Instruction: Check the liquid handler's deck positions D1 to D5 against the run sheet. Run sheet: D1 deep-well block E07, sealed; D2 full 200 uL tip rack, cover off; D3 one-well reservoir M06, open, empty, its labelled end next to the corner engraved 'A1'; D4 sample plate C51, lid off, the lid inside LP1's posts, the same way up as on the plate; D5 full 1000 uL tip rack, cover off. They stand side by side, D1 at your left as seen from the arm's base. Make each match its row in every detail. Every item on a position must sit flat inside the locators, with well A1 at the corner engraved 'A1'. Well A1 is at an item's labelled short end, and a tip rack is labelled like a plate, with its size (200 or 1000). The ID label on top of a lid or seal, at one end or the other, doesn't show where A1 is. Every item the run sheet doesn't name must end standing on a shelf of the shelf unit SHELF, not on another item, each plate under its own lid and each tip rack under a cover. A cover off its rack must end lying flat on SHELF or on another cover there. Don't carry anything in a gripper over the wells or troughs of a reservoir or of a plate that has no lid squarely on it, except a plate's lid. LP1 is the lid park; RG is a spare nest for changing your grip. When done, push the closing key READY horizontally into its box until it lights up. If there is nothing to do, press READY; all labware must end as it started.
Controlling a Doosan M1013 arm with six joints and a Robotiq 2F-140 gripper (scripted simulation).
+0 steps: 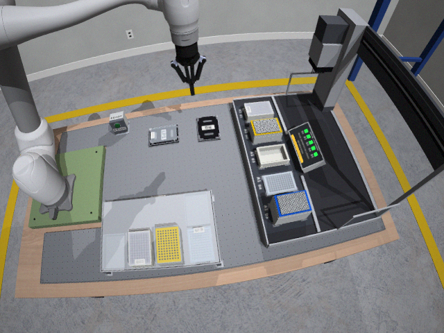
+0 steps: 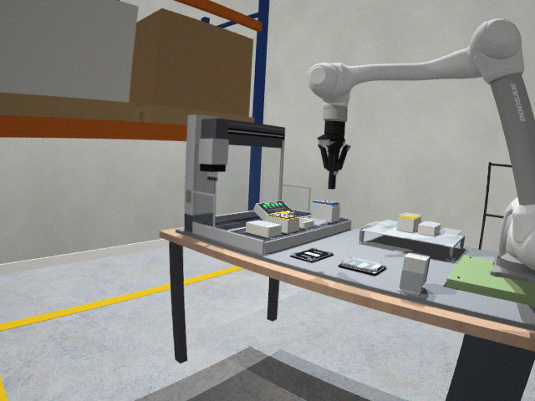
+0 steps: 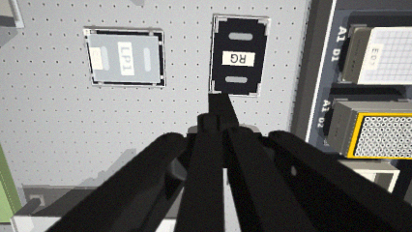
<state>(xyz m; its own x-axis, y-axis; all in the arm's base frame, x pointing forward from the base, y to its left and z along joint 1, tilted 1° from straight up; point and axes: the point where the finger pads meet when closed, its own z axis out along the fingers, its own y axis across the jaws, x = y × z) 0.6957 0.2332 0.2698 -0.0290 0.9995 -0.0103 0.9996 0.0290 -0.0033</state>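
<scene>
Right now my hand is 38 cm past the ready box, 23 cm above it and 8 cm to the right of it. Also, from my hand: white sealed block: 29 cm ahead, 23 cm below, 3 cm to the left; yellow tip rack: 29 cm ahead, 21 cm below, 10 cm to the right; dark nest: 29 cm below, 5 cm ahead, 2 cm to the left.
</scene>
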